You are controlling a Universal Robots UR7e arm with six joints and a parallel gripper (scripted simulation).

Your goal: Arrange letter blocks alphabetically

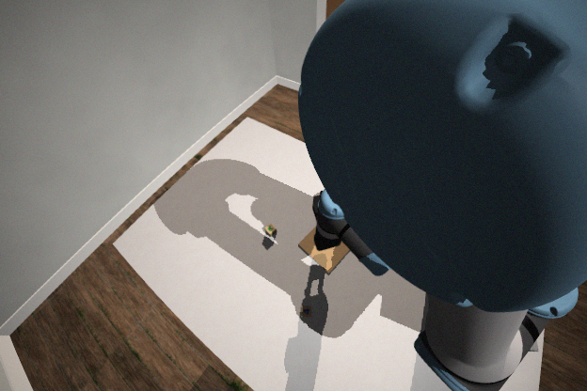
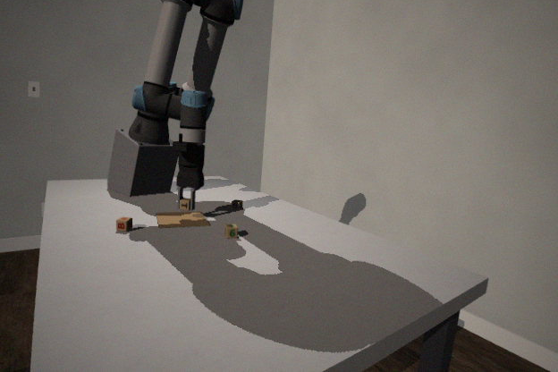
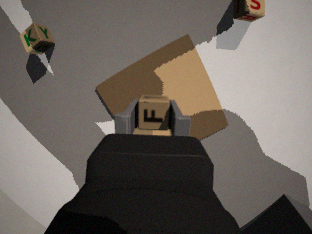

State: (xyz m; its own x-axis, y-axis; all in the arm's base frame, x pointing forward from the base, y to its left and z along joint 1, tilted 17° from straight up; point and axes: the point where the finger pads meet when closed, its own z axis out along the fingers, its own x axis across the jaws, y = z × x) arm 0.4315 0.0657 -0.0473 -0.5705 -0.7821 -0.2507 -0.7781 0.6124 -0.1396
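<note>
My gripper is now 10 mm past the tan mat, 10 mm to the left of it and 50 mm above it. The rest, counted from my hand: block (40 mm ahead, 170 mm to the right, 40 mm below).
</note>
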